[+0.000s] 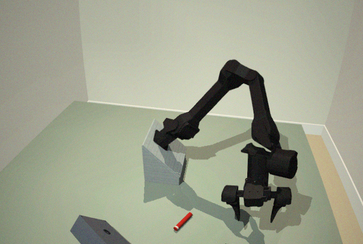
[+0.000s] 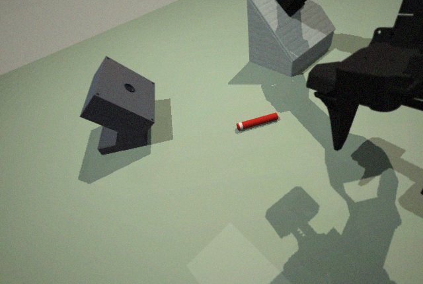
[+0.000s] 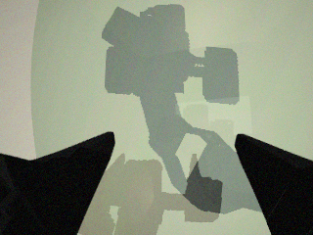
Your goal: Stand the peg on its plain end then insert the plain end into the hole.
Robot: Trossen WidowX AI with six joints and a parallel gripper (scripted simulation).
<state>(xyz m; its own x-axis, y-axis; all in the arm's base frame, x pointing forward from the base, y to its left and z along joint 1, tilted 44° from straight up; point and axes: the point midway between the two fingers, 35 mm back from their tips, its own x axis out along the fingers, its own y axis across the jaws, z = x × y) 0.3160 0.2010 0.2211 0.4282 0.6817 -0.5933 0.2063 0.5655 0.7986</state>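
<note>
My gripper tip is 50 mm past the red peg, 210 mm to the left of it and 80 mm above it. The rest, counted from my gripper tip: dark sloped panel: 90 mm ahead, 410 mm to the right, 10 mm below.
</note>
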